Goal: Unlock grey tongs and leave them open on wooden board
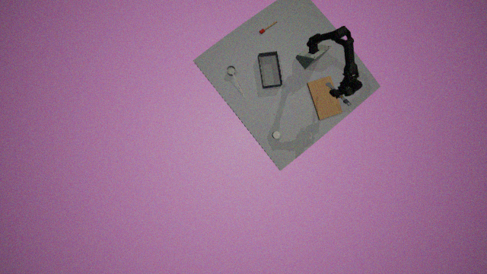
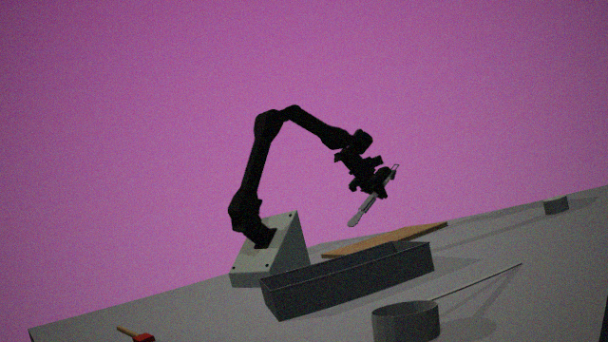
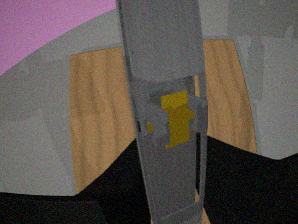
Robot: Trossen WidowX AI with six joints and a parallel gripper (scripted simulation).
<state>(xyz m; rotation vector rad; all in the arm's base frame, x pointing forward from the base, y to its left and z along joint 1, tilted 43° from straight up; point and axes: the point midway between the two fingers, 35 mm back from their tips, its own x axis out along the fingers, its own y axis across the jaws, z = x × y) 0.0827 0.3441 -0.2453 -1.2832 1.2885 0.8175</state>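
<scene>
My gripper tip is now 5 cm below the yellow lock piece. The rest, counted from my gripper tip: dark roasting tin (28 cm ahead, 54 cm to the right, 11 cm below); small white cup (58 cm ahead, 4 cm to the right, 12 cm below); wooden board (5 cm to the right, 13 cm below).
</scene>
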